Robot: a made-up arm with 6 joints.
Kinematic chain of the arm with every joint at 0, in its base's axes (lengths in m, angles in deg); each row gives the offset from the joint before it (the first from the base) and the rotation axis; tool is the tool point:
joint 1: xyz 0 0 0.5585 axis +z
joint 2: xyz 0 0 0 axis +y
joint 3: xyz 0 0 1.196 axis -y
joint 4: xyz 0 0 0 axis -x
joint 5: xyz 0.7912 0 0 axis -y
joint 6: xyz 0 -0.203 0 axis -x
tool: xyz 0 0 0
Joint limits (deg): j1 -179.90..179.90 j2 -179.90..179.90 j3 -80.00..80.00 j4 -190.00..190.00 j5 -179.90..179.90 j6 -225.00..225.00
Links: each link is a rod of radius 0.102 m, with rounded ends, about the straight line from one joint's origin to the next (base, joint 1, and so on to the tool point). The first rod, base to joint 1, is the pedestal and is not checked.
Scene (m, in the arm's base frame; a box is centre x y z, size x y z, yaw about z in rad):
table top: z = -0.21
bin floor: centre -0.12 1.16 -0.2 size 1 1.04 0.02 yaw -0.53
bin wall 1: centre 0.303 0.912 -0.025 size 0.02 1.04 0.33 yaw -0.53
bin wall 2: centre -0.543 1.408 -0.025 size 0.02 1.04 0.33 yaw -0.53
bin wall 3: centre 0.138 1.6 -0.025 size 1 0.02 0.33 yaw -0.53
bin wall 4: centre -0.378 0.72 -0.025 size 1 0.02 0.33 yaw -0.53
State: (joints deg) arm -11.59 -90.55 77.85 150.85 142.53 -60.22
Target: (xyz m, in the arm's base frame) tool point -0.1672 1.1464 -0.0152
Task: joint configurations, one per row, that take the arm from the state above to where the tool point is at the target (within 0.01 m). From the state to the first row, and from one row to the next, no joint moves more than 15 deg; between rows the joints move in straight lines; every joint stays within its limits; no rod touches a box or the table.
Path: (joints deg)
1: -3.27 -76.37 70.17 152.87 142.53 -60.22
2: 5.05 -62.20 62.50 154.89 142.53 -60.22
3: 13.37 -48.02 54.82 156.92 142.53 -60.22
4: 21.69 -33.85 47.14 158.94 142.53 -60.22
5: 30.01 -19.67 39.47 160.96 142.53 -60.22
6: 38.33 -5.50 31.79 162.98 142.53 -60.22
7: 46.65 8.68 24.12 165.01 142.53 -60.22
8: 54.97 22.85 16.44 167.03 142.53 -60.22
9: 63.29 37.03 8.76 169.05 142.53 -60.22
10: 71.60 51.20 1.09 171.07 142.53 -60.22
11: 79.92 65.38 -6.59 173.09 142.53 -60.22
12: 88.24 79.55 -14.27 175.12 142.53 -60.22

